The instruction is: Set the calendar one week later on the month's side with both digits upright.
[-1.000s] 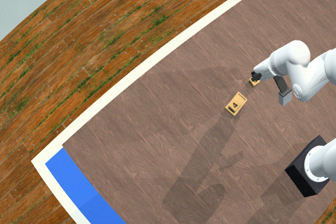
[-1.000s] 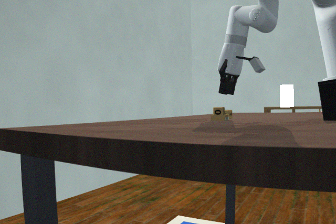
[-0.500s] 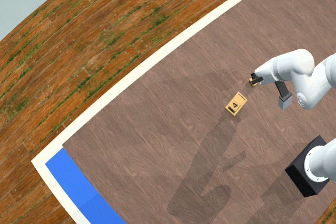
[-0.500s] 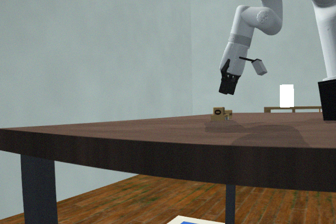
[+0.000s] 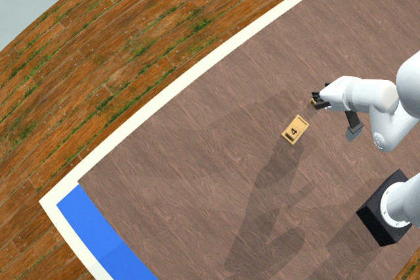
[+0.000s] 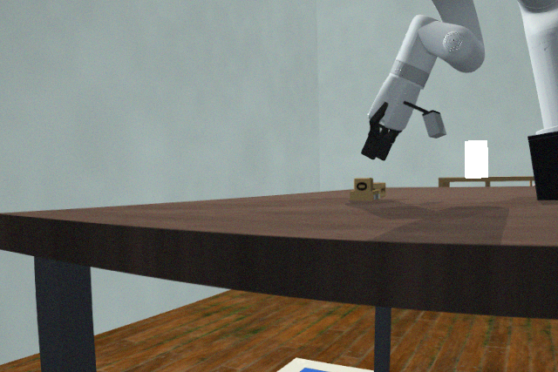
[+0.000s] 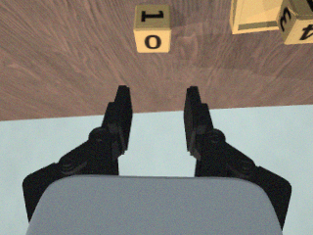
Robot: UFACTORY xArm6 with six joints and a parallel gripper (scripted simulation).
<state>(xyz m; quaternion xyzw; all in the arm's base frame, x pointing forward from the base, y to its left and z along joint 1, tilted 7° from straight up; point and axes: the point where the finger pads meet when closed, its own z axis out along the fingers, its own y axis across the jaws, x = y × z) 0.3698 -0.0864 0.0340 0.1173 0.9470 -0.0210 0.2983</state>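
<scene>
Right now my hand is 80 mm above the wooden cube. From my hand the other things lie so: tray: 100 mm to the left, 90 mm below.
</scene>
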